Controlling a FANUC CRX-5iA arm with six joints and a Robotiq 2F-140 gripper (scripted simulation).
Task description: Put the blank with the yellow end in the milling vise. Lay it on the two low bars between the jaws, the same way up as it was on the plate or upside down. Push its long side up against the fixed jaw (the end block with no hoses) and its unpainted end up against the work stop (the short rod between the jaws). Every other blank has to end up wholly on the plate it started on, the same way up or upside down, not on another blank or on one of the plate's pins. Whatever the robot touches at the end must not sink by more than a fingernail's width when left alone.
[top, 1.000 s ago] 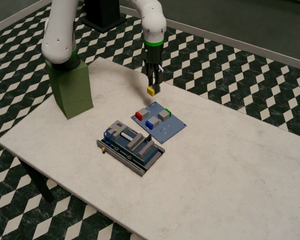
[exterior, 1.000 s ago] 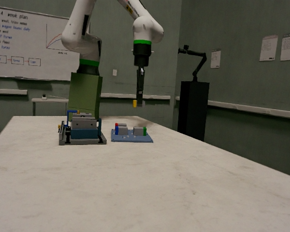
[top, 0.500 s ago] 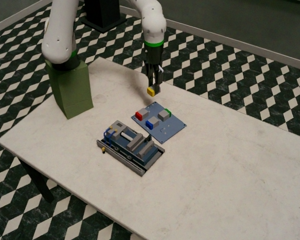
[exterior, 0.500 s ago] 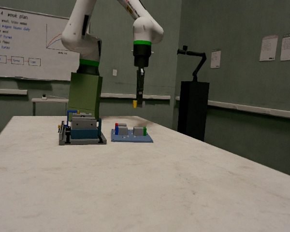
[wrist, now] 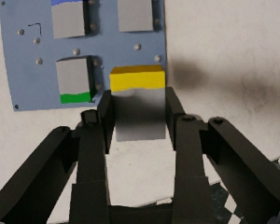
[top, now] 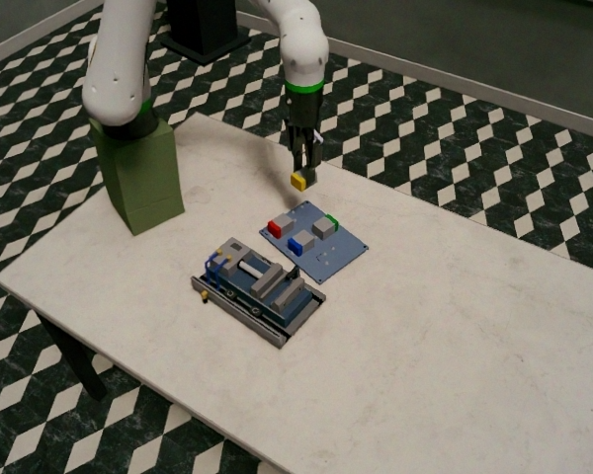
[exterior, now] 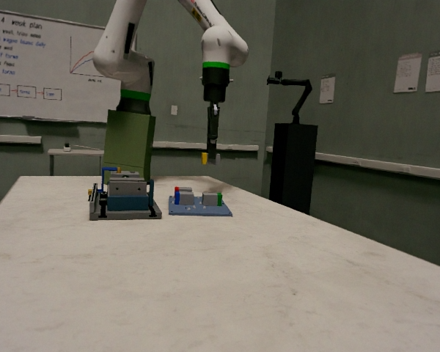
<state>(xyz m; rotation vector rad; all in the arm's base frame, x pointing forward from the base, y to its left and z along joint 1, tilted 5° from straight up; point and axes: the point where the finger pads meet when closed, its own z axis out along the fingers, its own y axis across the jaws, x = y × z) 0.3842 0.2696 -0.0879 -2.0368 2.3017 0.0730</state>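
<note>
My hand is 16 cm short of the dark work stop, 24 cm to the left of it and 10 cm above it. Also, from my hand: green-ended blank (9 cm ahead, 1 cm to the right, 16 cm below); then red-ended blank (1 cm behind, 9 cm to the right, 16 cm below); then yellow-ended grey blank (3 cm below).
</note>
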